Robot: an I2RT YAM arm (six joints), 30 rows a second.
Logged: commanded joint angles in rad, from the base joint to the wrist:
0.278 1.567 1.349 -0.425 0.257 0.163
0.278 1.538 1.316 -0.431 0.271 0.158
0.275 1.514 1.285 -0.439 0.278 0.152
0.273 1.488 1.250 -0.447 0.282 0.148
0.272 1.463 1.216 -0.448 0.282 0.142
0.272 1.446 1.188 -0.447 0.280 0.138
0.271 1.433 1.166 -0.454 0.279 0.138
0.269 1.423 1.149 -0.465 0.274 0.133
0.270 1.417 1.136 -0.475 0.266 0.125
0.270 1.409 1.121 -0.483 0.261 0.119
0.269 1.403 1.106 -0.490 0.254 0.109
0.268 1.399 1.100 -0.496 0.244 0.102
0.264 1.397 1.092 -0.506 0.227 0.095
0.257 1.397 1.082 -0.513 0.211 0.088
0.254 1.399 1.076 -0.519 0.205 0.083
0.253 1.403 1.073 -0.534 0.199 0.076
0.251 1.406 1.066 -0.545 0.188 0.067
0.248 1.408 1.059 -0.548 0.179 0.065
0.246 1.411 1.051 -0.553 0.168 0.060
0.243 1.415 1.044 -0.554 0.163 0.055
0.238 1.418 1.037 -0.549 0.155 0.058
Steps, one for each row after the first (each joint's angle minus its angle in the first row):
0.000 -0.029 -0.033 -0.006 0.014 -0.005
-0.003 -0.053 -0.064 -0.014 0.021 -0.011
-0.005 -0.079 -0.099 -0.022 0.025 -0.015
-0.006 -0.104 -0.133 -0.023 0.025 -0.021
-0.006 -0.121 -0.161 -0.022 0.023 -0.025
-0.007 -0.134 -0.183 -0.029 0.022 -0.025
-0.009 -0.144 -0.200 -0.040 0.017 -0.030
-0.008 -0.150 -0.213 -0.050 0.009 -0.038
-0.008 -0.158 -0.228 -0.058 0.004 -0.044
-0.009 -0.164 -0.243 -0.065 -0.003 -0.054
-0.010 -0.168 -0.249 -0.071 -0.013 -0.061
-0.014 -0.170 -0.257 -0.081 -0.030 -0.068
-0.021 -0.170 -0.267 -0.088 -0.046 -0.075
-0.024 -0.168 -0.273 -0.094 -0.052 -0.080
-0.025 -0.164 -0.276 -0.109 -0.058 -0.087
-0.027 -0.161 -0.283 -0.120 -0.069 -0.096
-0.030 -0.159 -0.290 -0.123 -0.078 -0.098
-0.032 -0.156 -0.298 -0.128 -0.089 -0.103
-0.035 -0.152 -0.305 -0.129 -0.094 -0.108
-0.040 -0.149 -0.312 -0.124 -0.102 -0.105

